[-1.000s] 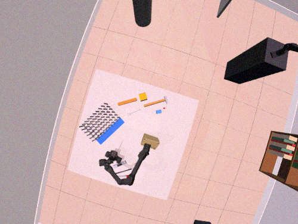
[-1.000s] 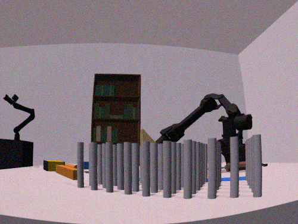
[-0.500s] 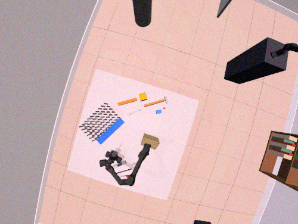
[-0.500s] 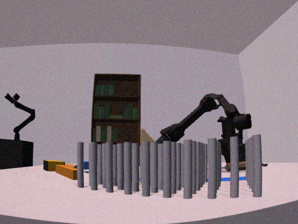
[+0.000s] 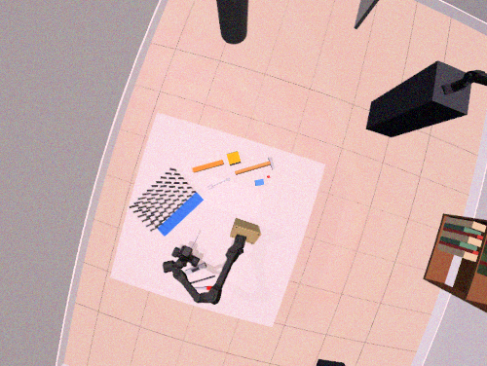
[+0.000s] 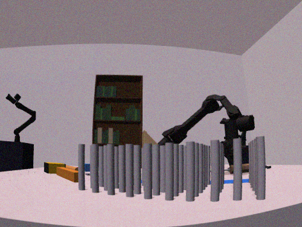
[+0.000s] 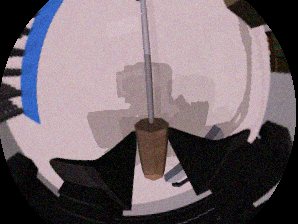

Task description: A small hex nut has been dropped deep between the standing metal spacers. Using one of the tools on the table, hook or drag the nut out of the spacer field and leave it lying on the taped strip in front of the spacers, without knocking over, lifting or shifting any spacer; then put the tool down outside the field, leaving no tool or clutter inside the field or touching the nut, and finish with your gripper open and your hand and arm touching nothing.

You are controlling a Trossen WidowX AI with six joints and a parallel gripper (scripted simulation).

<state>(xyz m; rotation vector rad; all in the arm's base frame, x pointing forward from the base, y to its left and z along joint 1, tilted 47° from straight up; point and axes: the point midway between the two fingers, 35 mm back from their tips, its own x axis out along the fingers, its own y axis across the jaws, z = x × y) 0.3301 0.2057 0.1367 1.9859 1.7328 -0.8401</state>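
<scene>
The grey block is 7 cm behind my gripper tip and 11 cm to the left of it. Also, from my gripper tip: red-handled tool 18 cm behind, 23 cm to the left, 1 cm below; blue taped strip 13 cm ahead, 25 cm to the right, 1 cm below; orange bar 2 cm ahead, 64 cm to the right.
</scene>
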